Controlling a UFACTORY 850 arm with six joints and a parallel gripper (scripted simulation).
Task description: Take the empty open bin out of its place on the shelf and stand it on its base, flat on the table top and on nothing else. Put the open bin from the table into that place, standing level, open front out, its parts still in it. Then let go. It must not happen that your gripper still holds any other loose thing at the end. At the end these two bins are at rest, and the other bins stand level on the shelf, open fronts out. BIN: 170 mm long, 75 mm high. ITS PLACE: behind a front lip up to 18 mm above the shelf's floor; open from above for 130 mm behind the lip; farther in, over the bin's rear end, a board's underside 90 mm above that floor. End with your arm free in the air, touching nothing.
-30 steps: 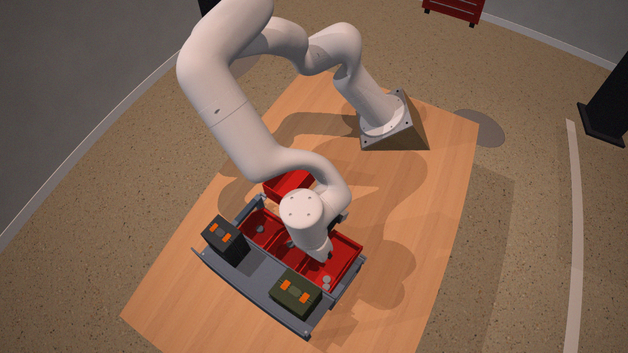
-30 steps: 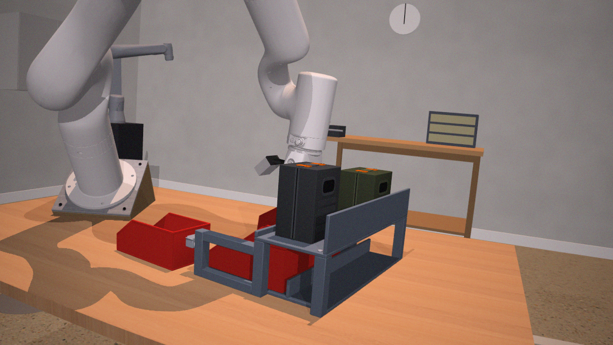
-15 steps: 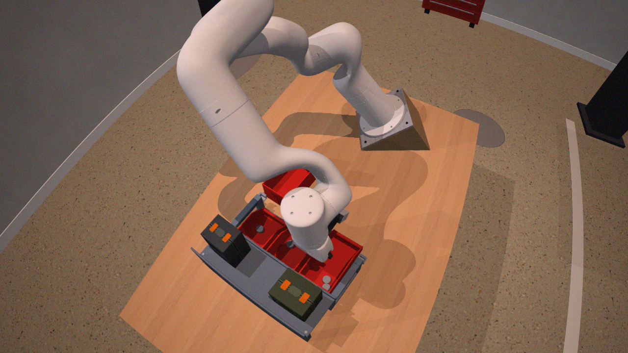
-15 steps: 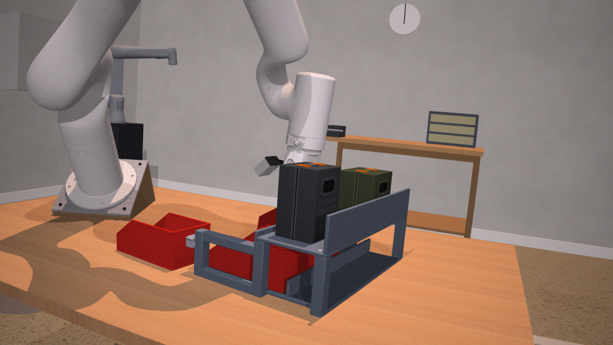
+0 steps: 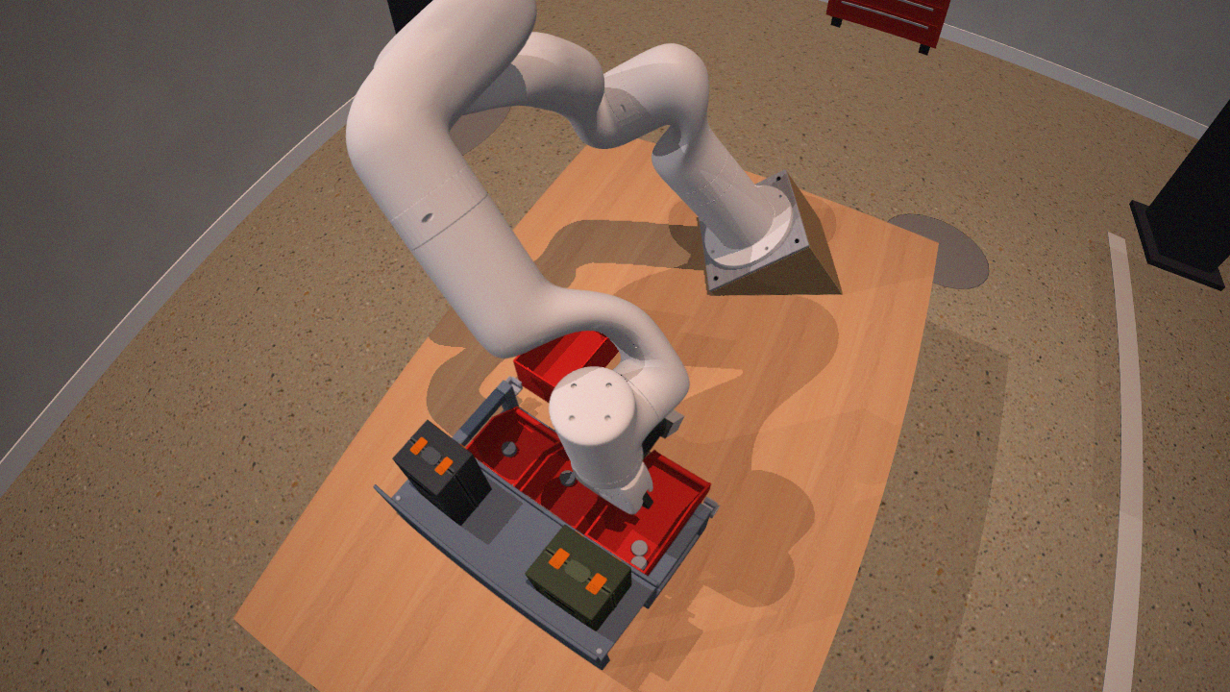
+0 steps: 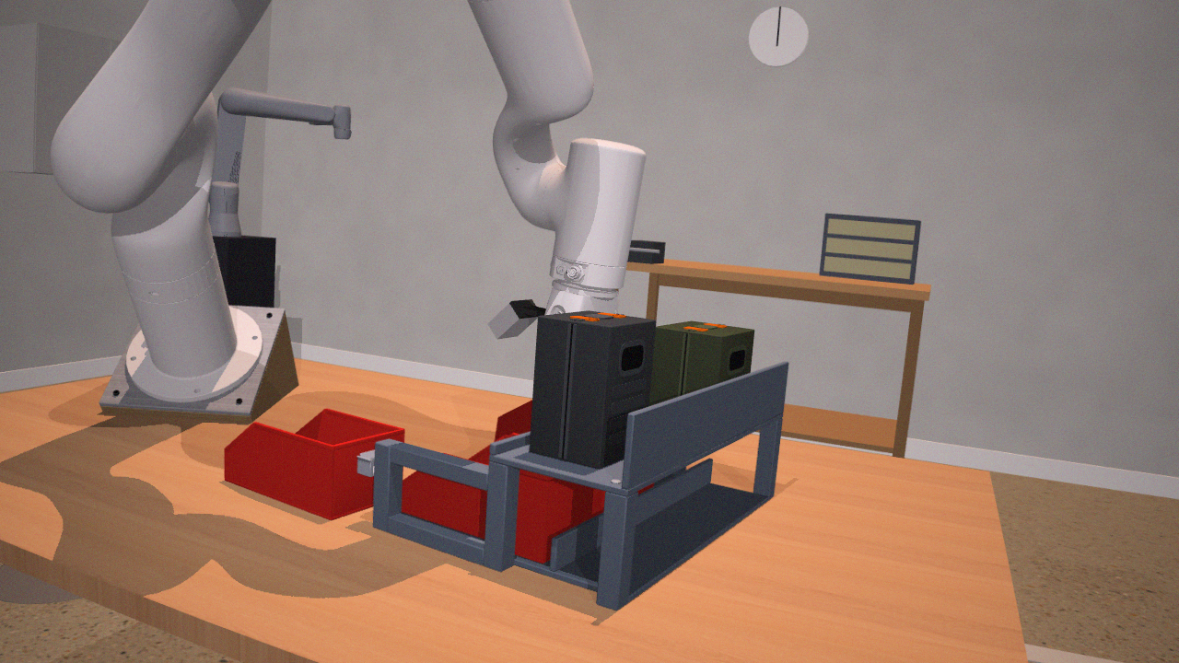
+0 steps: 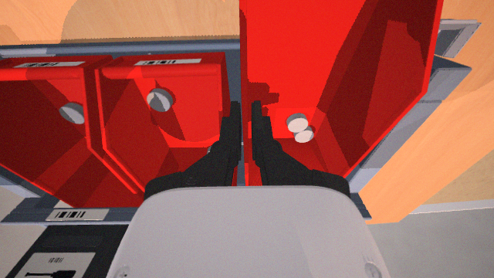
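The shelf front lip is 6 cm behind my hand, 5 cm to the right of it and 7 cm below it. From my hand the other things lie so: grey back panel 20 cm ahead, 12 cm to the right, 5 cm above; then black case 9 cm ahead, 21 cm to the right, 8 cm above; then green case 15 cm ahead, 1 cm to the left, 7 cm above.
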